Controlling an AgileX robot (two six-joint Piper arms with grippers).
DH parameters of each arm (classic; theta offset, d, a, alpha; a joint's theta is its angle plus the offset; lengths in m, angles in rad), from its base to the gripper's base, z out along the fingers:
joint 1: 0 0.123 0 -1.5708
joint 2: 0.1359 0 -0.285 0
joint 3: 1.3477 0 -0.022 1.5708
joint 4: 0 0.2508 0 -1.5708
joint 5: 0 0 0.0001 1.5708
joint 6: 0 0.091 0 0
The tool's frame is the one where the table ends.
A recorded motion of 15 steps. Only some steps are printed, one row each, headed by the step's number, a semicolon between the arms.
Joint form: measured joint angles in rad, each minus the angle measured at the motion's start. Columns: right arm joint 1, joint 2, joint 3, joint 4, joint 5, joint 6; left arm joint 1, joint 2, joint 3, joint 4, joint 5, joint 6.
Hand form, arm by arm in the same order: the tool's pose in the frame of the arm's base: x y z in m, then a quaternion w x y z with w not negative. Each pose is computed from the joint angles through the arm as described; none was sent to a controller.
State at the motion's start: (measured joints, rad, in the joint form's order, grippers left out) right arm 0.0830 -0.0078 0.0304 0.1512 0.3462 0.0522; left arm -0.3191 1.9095 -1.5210 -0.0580 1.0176 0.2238
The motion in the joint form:
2: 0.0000 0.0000 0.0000 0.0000 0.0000 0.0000; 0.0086 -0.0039 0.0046 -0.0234 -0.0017 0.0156
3: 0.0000 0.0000 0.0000 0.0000 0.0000 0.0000; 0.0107 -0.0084 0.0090 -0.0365 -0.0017 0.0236
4: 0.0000 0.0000 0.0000 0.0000 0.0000 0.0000; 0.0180 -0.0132 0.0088 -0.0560 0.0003 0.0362
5: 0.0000 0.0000 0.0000 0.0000 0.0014 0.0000; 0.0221 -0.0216 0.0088 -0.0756 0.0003 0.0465
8: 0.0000 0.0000 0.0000 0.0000 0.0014 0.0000; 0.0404 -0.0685 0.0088 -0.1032 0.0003 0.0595
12: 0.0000 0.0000 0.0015 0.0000 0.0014 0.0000; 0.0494 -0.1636 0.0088 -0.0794 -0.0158 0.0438
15: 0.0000 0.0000 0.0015 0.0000 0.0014 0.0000; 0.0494 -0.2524 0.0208 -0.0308 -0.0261 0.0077
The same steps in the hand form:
2: 0.0530 0.0091 0.1725 0.59352 0.02911 0.79760 0.10350; 0.3770 -0.1276 0.2355 0.12461 0.25284 0.95855 -0.04147
3: 0.0530 0.0091 0.1725 0.59352 0.02911 0.79760 0.10350; 0.3759 -0.1274 0.2362 0.12465 0.25297 0.95827 -0.04679
4: 0.0530 0.0091 0.1725 0.59352 0.02911 0.79760 0.10350; 0.3758 -0.1259 0.2383 0.12635 0.25161 0.95800 -0.05451
5: 0.0529 0.0091 0.1724 0.59297 0.02906 0.79802 0.10349; 0.3750 -0.1256 0.2418 0.13069 0.25063 0.95717 -0.06268
8: 0.0529 0.0091 0.1724 0.59297 0.02906 0.79802 0.10349; 0.3709 -0.1191 0.2605 0.15469 0.24315 0.95472 -0.07389
12: 0.0530 0.0091 0.1719 0.59237 0.02910 0.79847 0.10342; 0.3595 -0.1103 0.2972 0.20912 0.23574 0.94685 -0.06452
15: 0.0530 0.0091 0.1719 0.59237 0.02910 0.79847 0.10342; 0.3441 -0.1021 0.3263 0.25095 0.22603 0.94007 -0.04687

